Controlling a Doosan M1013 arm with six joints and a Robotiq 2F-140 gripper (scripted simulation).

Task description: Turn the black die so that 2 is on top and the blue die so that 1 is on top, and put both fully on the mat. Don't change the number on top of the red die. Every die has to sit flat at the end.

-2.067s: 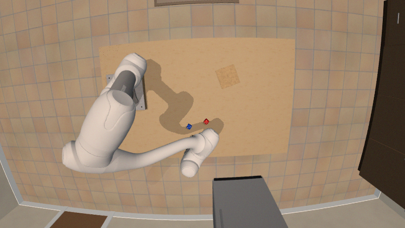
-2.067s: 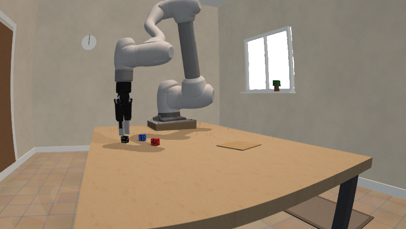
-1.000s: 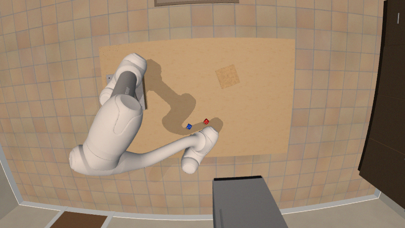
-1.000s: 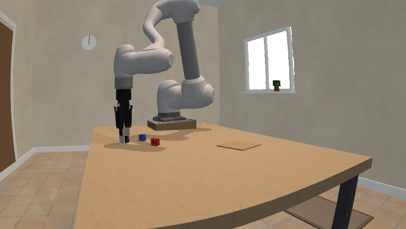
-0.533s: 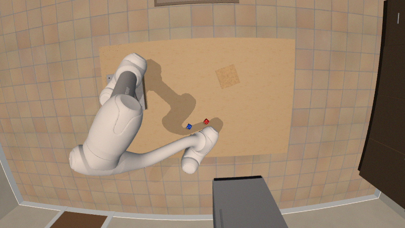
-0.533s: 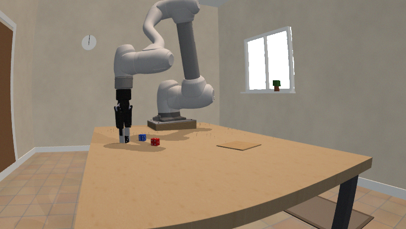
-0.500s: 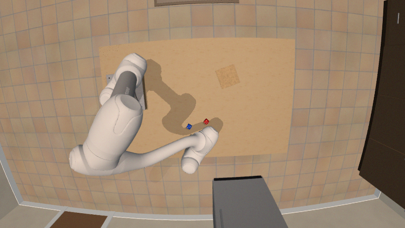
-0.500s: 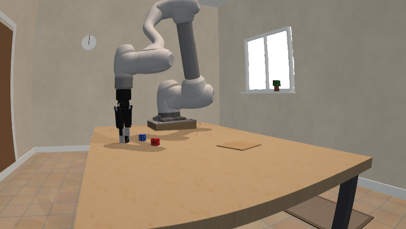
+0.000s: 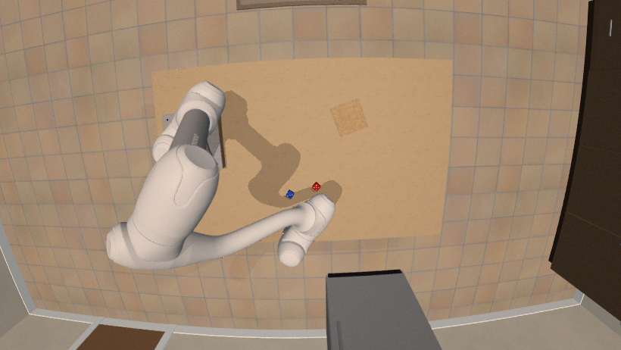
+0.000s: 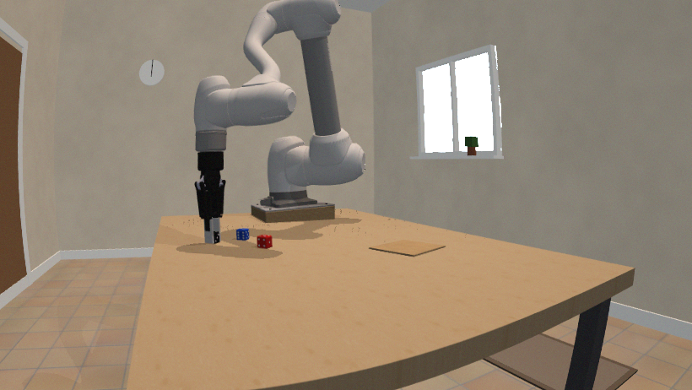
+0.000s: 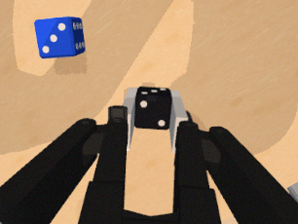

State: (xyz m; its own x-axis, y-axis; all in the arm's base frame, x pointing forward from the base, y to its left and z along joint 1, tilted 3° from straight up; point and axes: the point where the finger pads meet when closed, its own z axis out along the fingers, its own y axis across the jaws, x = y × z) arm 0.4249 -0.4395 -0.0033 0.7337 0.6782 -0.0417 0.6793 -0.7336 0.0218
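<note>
My gripper is now 410 mm to the right of the cork mat, 330 mm short of it and 30 mm above it. Also, from my hand: red die (120 mm ahead, 110 mm to the left, 20 mm below); then blue die (100 mm to the left, 20 mm below, 10 mm behind); then black die (20 mm below).
</note>
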